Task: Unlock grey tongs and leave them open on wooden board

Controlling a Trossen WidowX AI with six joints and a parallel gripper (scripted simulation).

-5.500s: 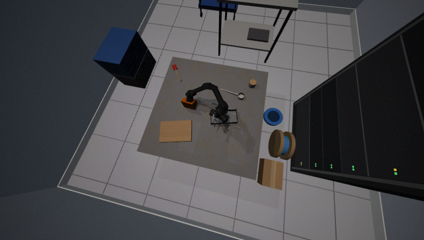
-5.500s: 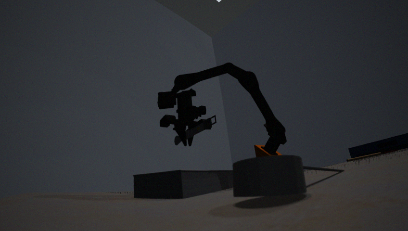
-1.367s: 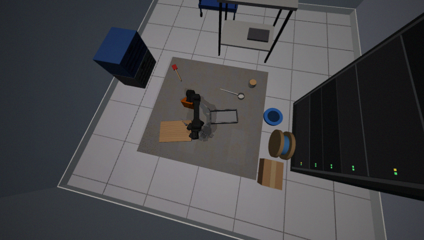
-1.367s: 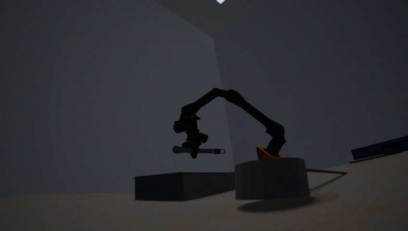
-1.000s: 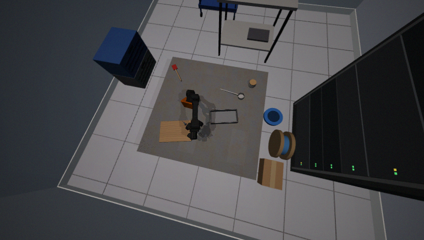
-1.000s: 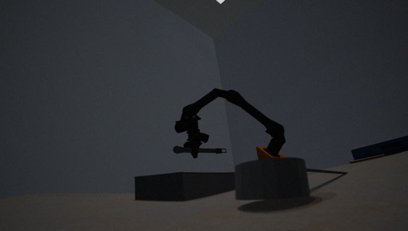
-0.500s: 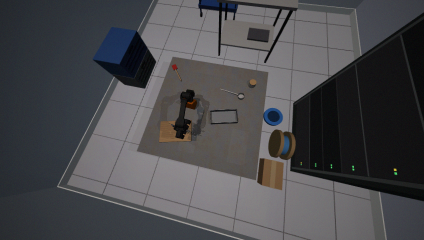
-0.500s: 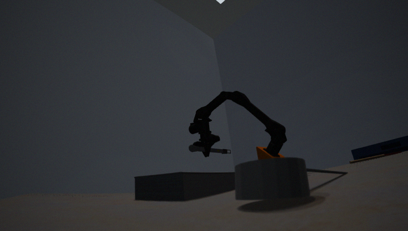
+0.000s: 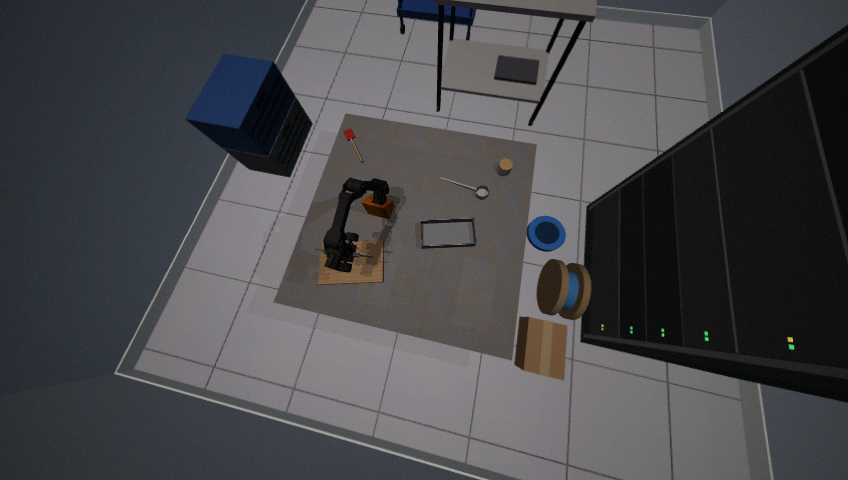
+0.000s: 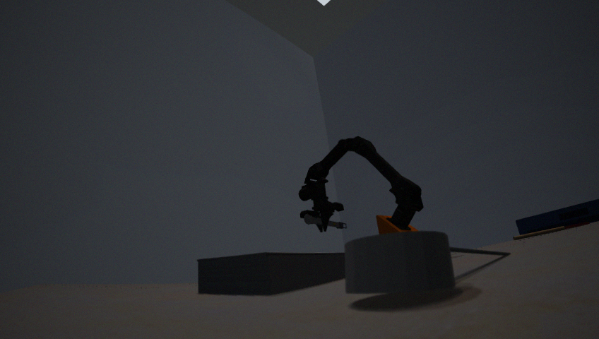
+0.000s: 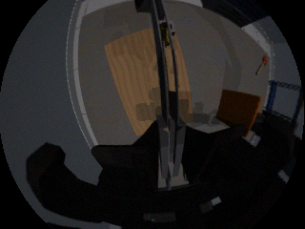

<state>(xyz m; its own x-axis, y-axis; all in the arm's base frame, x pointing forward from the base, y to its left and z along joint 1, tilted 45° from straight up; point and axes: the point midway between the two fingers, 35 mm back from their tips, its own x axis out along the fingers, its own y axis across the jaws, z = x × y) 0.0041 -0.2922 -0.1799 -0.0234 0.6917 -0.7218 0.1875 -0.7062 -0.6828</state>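
My gripper tip is 60 mm past the wooden board, 20 mm to the left of it and 160 mm above it. Also, from my gripper tip: roasting tin 410 mm ahead, 310 mm to the left, 140 mm below.
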